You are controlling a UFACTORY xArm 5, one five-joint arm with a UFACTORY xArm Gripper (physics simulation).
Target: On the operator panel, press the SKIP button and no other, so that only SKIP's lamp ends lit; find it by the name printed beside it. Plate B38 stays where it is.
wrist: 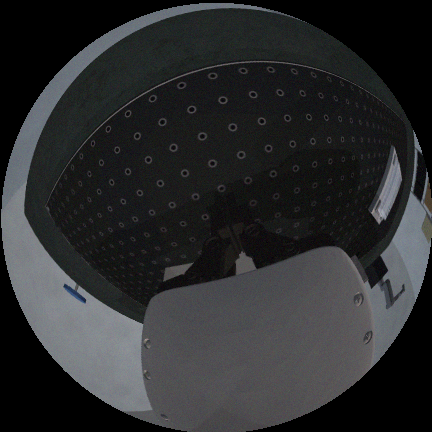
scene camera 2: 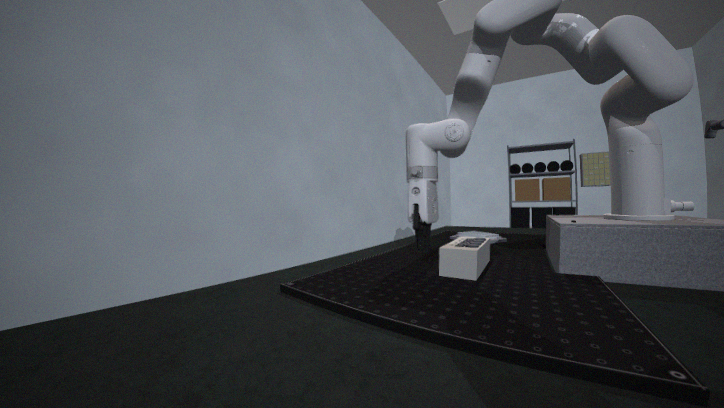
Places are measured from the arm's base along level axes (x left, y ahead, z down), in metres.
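Where they show: gripper, between the fingertips: [wrist: 229, 208] [scene camera 2: 422, 252]; arm's base, origin of its link: [scene camera 2: 636, 218].
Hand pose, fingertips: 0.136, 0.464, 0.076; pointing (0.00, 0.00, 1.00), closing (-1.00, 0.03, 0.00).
Note:
Each offset is from my fingertips to the top centre of the thing, as dx, dy, dz. "spot": to the spot under its first point. Level surfaces: height alone.
A cream box-shaped unit @[+0.037, -0.113, -0.039] [scene camera 2: 458, 263] with dark details on its top stands on the dark perforated board @[dz +0.017] [scene camera 2: 506, 309] [wrist: 170, 117]. A pale corner @[spot: +0.096, -0.077, +0.004] [wrist: 177, 272], apparently of this unit, shows beside the gripper in the wrist view. No button, lamp or printed name can be read, so I cannot tell which button is SKIP, or confirm that this is the operator panel. My gripper [scene camera 2: 423, 245] [wrist: 229, 208] is shut and empty, pointing down above the board, left of the unit in the scene view. Plate B38 cannot be identified by its label.
A flat pale object @[-0.353, -0.076, -0.009] [scene camera 2: 478, 235] [wrist: 386, 190] lies on the board behind the cream unit in the scene view. The grey robot pedestal [scene camera 2: 628, 253] stands to the right. A pale wall [scene camera 2: 227, 152] rises on the left. A shelf unit [scene camera 2: 542, 148] stands at the back.

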